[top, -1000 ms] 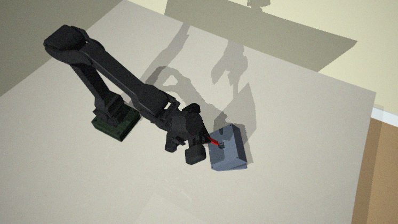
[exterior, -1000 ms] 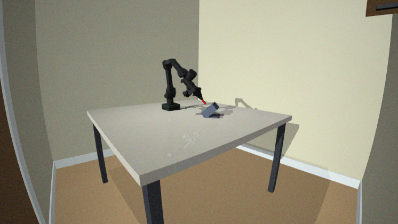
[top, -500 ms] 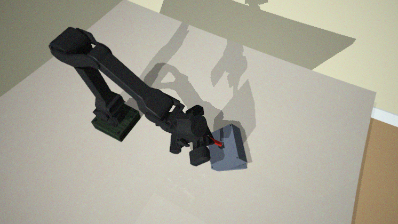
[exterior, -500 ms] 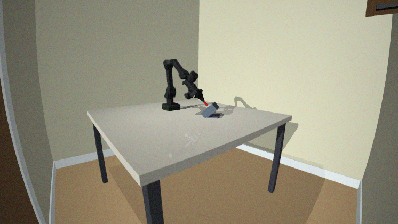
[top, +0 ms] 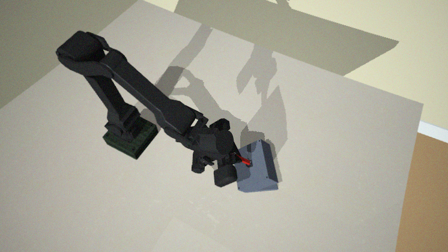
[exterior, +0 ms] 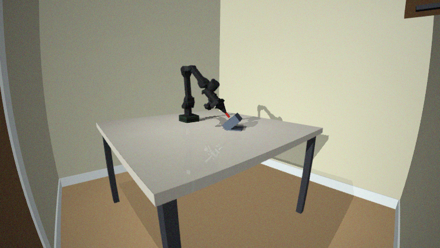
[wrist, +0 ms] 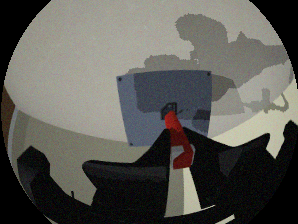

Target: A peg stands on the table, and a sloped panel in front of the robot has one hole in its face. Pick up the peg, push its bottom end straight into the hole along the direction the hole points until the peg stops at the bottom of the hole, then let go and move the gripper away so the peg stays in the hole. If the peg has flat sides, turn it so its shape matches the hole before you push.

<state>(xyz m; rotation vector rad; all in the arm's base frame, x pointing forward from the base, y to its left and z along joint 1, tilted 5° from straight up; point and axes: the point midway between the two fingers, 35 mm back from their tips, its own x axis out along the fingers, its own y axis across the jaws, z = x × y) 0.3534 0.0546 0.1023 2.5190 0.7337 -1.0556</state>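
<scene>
Now: the red peg 10 mm behind my gripper tip, 10 mm to the right of it and 10 mm above it. From my gripper tip the other things lie so: sloped panel (40 mm ahead, 30 mm to the left, 60 mm below).
</scene>
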